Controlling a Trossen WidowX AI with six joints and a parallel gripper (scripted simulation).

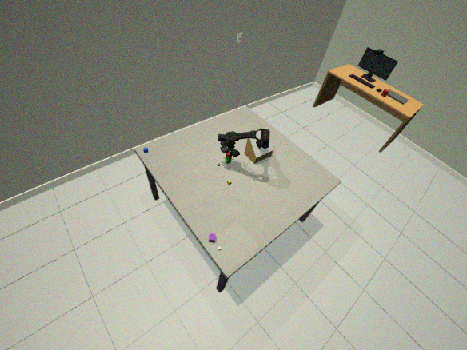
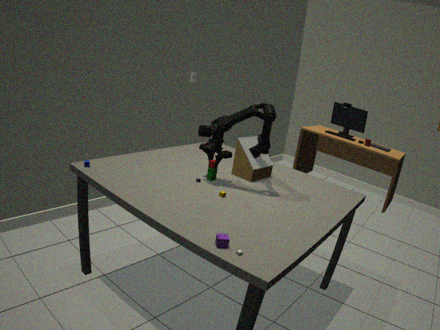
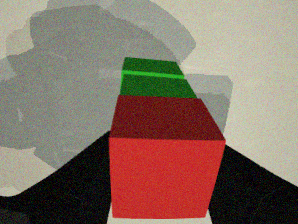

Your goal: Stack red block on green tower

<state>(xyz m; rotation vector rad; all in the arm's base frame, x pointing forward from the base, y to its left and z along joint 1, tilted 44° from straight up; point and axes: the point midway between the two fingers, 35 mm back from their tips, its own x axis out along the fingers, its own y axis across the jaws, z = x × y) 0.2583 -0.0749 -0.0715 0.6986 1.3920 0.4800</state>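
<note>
The red block lies 10 mm above my gripper tip. Also, from my gripper tip: yellow block (170 mm to the left, 150 mm ahead, 70 mm below); blue block (520 mm to the right, 480 mm ahead, 60 mm below); dark block (90 mm ahead, 70 mm below, 20 mm to the right).
</note>
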